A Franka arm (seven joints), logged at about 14 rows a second.
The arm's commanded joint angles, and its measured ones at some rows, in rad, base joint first. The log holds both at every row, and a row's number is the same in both.
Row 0, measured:
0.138, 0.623, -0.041, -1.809, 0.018, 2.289, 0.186
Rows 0 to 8, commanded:
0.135, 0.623, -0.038, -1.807, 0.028, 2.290, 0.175
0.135, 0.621, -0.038, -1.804, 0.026, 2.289, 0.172
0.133, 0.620, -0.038, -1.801, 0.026, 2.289, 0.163
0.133, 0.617, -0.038, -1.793, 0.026, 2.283, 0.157
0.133, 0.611, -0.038, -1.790, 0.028, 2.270, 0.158
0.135, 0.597, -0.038, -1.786, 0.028, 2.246, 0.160
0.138, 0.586, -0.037, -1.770, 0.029, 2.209, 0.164
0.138, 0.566, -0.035, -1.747, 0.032, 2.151, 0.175
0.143, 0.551, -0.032, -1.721, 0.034, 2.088, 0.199
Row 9, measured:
0.138, 0.599, -0.040, -1.757, 0.019, 2.194, 0.182
